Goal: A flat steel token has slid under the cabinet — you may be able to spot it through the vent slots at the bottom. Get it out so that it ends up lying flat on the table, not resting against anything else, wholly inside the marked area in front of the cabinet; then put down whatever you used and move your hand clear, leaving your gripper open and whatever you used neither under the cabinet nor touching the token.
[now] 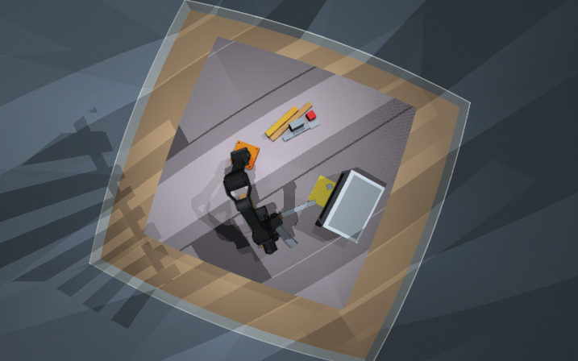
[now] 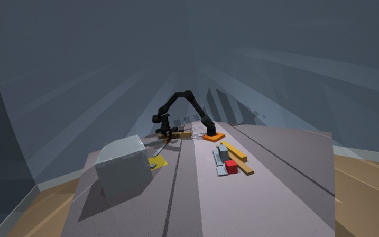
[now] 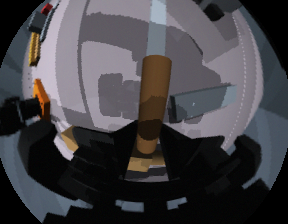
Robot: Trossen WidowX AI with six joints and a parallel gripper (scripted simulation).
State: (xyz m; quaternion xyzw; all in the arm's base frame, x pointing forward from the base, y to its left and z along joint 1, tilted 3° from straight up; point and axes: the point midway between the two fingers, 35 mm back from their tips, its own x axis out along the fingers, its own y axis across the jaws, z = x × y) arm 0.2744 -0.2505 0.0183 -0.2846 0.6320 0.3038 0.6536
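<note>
My gripper tip is now 5 cm to the left of the wooden paddle, 5 cm past it and 1 cm below it. From my gripper tip the other things lie so: thin grey bar 12 cm ahead, 3 cm to the right; grey block 53 cm to the left, 10 cm behind, 2 cm above; steel token 32 cm to the left, 22 cm ahead, 1 cm below.
</note>
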